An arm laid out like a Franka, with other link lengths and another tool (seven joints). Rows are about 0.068 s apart.
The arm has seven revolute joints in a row. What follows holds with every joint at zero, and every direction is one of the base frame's. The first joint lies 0.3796 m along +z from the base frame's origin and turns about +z. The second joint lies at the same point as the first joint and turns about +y. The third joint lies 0.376 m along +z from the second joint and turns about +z. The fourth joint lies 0.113 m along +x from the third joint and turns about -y. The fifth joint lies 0.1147 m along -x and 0.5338 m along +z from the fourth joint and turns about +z. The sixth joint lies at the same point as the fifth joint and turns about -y. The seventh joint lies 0.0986 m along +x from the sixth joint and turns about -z. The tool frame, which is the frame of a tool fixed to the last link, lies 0.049 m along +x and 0.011 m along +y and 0.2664 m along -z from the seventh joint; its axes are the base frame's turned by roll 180, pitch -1.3 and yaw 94.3 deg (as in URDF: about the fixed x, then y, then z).
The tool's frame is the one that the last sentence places.
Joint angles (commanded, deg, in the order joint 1, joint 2, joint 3, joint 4, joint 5, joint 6, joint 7), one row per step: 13.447 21.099 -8.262 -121.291 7.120 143.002 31.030; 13.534 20.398 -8.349 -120.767 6.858 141.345 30.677; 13.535 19.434 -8.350 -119.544 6.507 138.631 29.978; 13.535 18.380 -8.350 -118.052 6.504 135.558 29.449; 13.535 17.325 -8.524 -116.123 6.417 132.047 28.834; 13.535 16.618 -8.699 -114.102 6.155 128.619 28.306; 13.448 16.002 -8.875 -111.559 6.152 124.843 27.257; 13.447 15.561 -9.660 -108.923 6.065 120.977 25.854; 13.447 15.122 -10.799 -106.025 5.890 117.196 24.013; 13.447 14.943 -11.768 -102.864 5.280 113.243 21.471; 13.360 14.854 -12.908 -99.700 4.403 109.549 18.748; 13.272 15.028 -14.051 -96.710 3.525 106.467 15.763; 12.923 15.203 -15.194 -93.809 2.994 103.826 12.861; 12.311 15.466 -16.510 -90.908 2.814 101.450 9.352; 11.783 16.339 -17.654 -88.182 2.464 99.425 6.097
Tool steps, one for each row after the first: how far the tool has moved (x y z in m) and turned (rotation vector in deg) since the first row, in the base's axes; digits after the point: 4 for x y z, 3 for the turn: 0.0016 0.0017 0.0107 0.011 0.432 0.631; 0.0067 0.0050 0.0296 0.101 0.965 1.729; 0.0123 0.0088 0.0520 0.453 1.508 2.424; 0.0193 0.0104 0.0786 0.725 2.033 3.145; 0.0250 0.0111 0.1021 0.787 2.721 3.895; 0.0325 0.0118 0.1298 1.062 3.307 4.954; 0.0390 0.0045 0.1569 1.105 4.011 5.923; 0.0468 -0.0079 0.1879 1.013 4.338 7.040; 0.0533 -0.0186 0.2182 0.552 4.851 9.211; 0.0589 -0.0345 0.2485 -0.233 5.243 11.337; 0.0641 -0.0508 0.2747 -1.127 5.519 13.611; 0.0690 -0.0702 0.3011 -1.765 5.465 15.361; 0.0733 -0.0943 0.3270 -2.167 5.219 17.163; 0.0769 -0.1154 0.3427 -2.816 5.500 18.991
